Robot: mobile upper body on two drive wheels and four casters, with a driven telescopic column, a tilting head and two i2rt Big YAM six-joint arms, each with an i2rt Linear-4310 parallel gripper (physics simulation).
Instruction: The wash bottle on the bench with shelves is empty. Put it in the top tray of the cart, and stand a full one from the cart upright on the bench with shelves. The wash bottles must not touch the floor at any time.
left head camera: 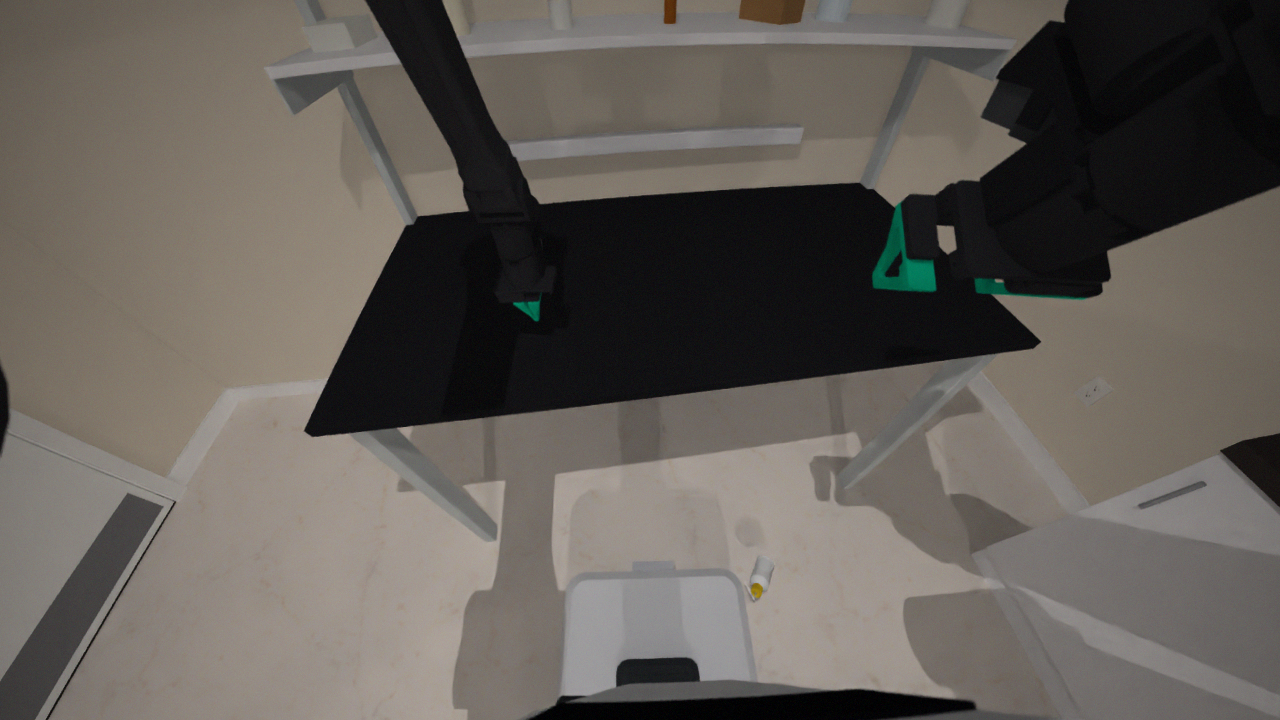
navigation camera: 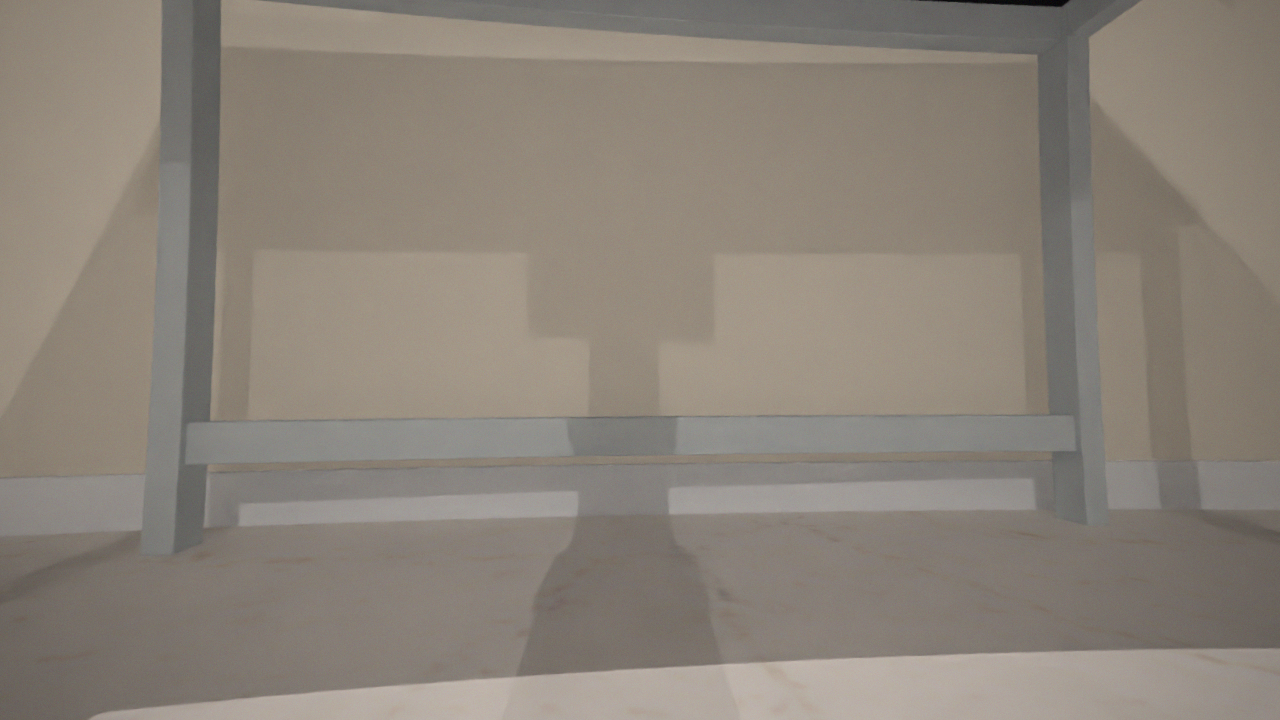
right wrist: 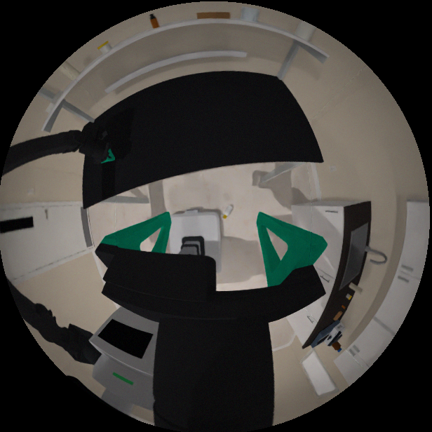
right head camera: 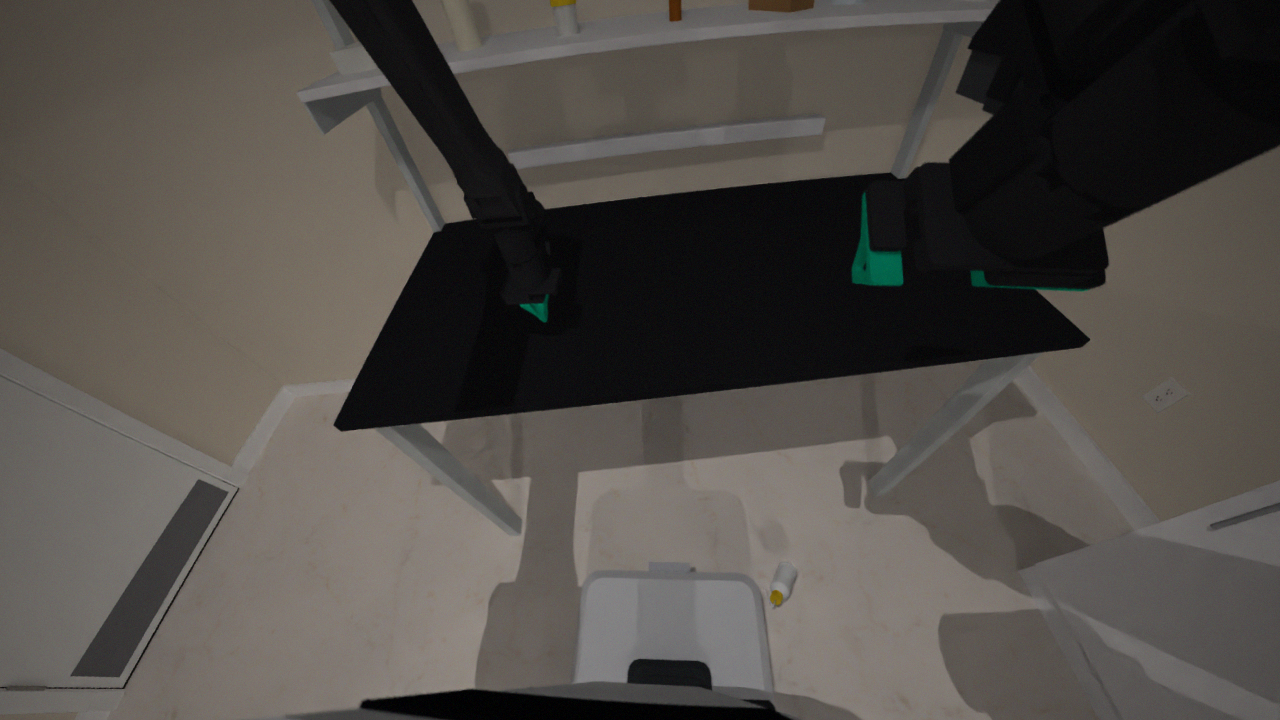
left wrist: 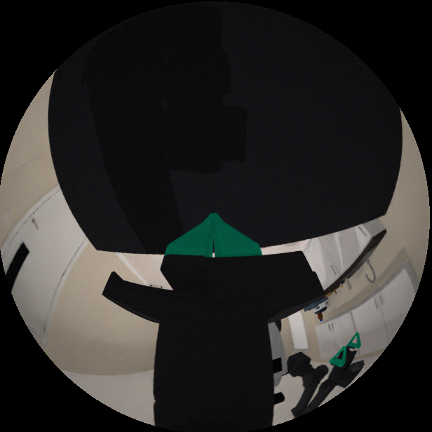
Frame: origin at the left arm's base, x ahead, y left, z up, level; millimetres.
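Seen in the pictures: left gripper, fingertip midpoint: [left head camera: 537, 319] [right head camera: 545, 320]; right gripper, fingertip midpoint: [left head camera: 925, 283] [right head camera: 913, 276].
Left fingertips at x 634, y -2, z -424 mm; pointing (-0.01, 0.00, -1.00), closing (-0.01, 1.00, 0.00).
Note:
Offsets run from my left fingertips to a thing's top centre. "pt": to the spot under its first point.
A white wash bottle with a yellow cap @(329 mm back, 560 mm right, 787 mm down) [left head camera: 761, 573] [right head camera: 784, 580] [right wrist: 228, 210] is off the bench, tipped over, low beside my base; its shadow lies a little apart, and I cannot tell whether it touches the floor. The black top of the bench with shelves [left head camera: 716, 268] [right head camera: 760, 268] [left wrist: 310, 125] [right wrist: 225, 115] spans the head views. My left gripper [left head camera: 535, 315] [right head camera: 542, 316] [left wrist: 213, 217] [right wrist: 114, 158] is shut and empty over the bench's left part. My right gripper [left head camera: 954, 284] [right head camera: 936, 279] [right wrist: 213, 216] is open and empty at the right. The cart does not show.
An upper shelf [left head camera: 626, 34] [right head camera: 644, 31] holds several containers, including a white one with a yellow top @(pt 421 mm ahead, 60 mm right, 415 mm up) [right head camera: 564, 17] [right wrist: 104, 47]. My base [left head camera: 657, 617] stands in front of the bench. A counter with a sink [right wrist: 357, 240] stands at the right. Bench legs [navigation camera: 174, 313] [navigation camera: 1069, 295] flank the opening below.

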